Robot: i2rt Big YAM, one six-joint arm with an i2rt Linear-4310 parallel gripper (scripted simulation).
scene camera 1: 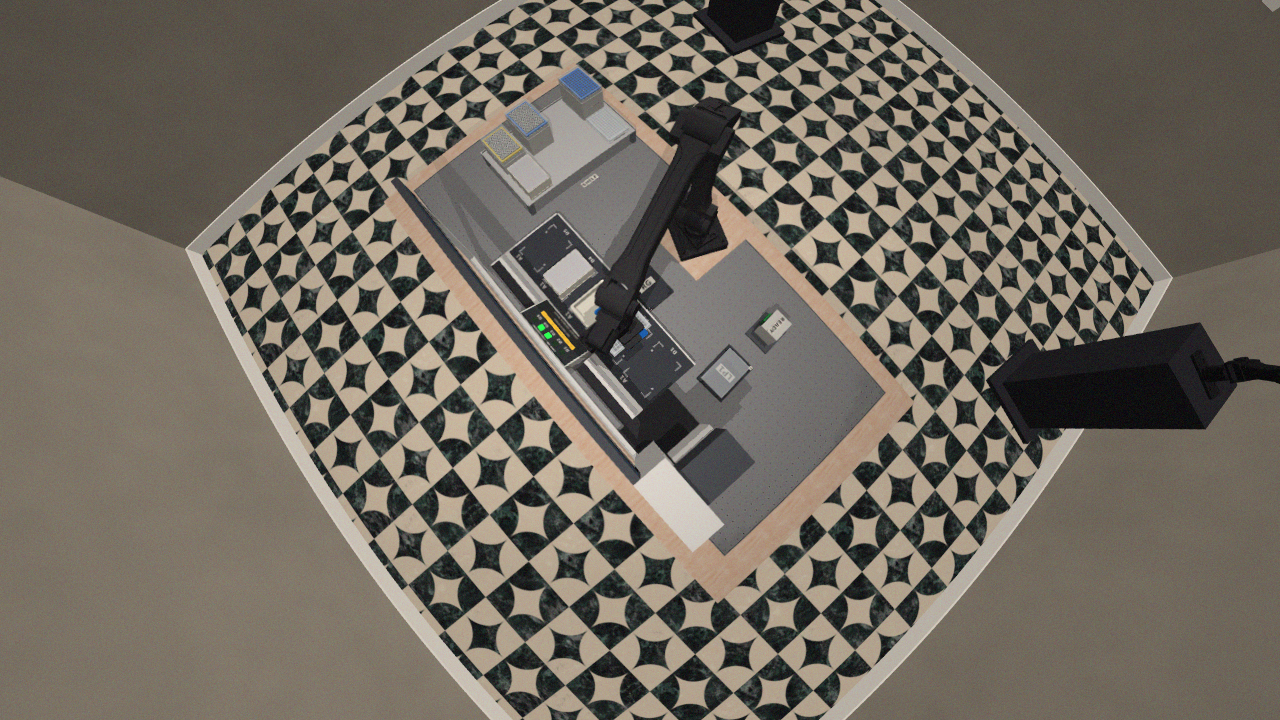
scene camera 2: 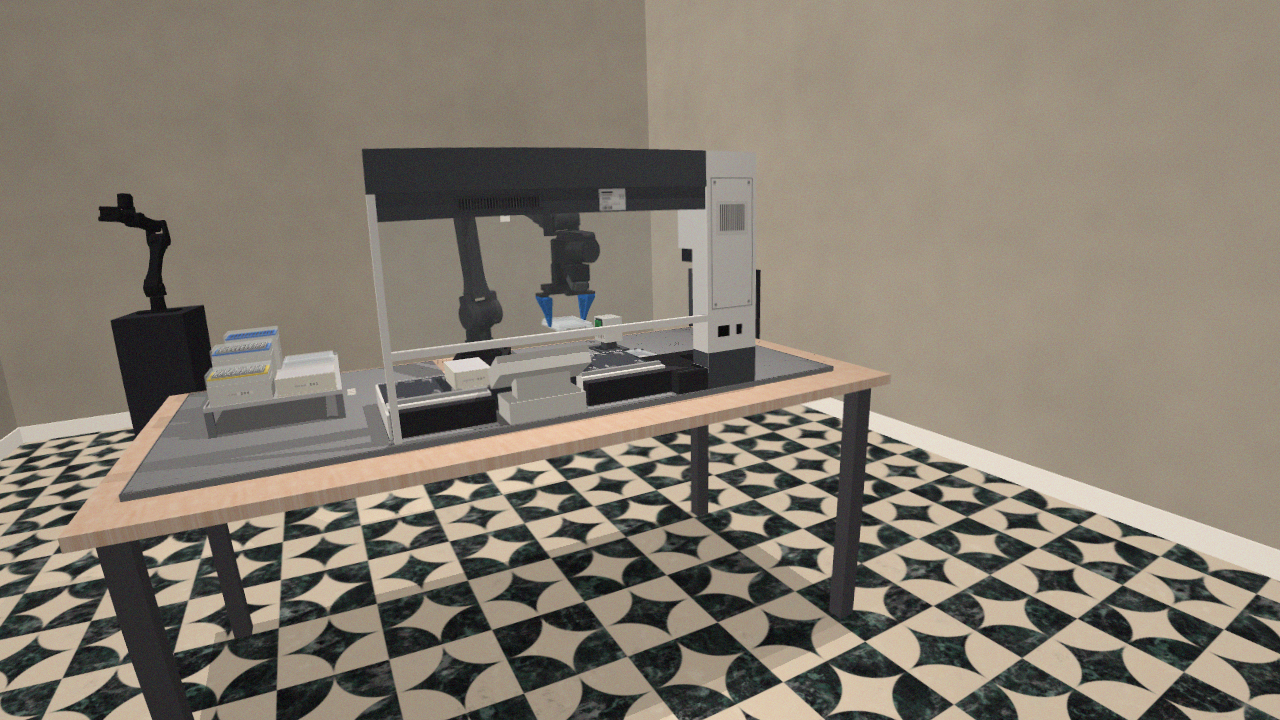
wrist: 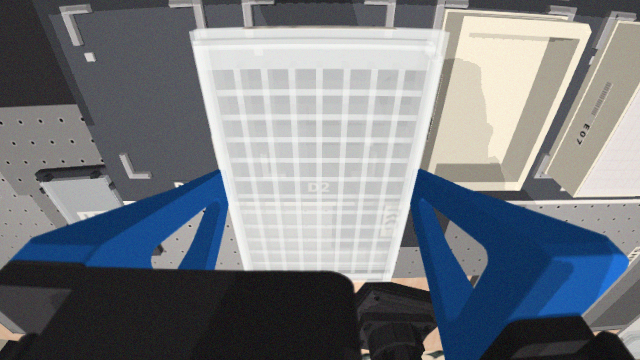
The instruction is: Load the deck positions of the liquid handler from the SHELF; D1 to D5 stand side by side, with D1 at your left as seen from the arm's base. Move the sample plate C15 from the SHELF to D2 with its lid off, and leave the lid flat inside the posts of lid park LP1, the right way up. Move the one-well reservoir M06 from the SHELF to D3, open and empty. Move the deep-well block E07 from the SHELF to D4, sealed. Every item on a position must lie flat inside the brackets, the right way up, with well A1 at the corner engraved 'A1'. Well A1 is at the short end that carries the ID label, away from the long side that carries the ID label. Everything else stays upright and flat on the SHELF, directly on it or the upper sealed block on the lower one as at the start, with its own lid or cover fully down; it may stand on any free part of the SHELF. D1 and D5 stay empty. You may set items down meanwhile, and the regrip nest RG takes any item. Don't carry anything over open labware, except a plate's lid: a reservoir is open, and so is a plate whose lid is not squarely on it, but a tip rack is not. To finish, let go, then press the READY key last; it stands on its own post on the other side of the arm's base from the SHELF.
A white block shows in scene camera 1 and in scene camera 2; in the wrist view it is out of frame. The same spot on the white block: [scene camera 2: 316,379] is [scene camera 1: 521,185].
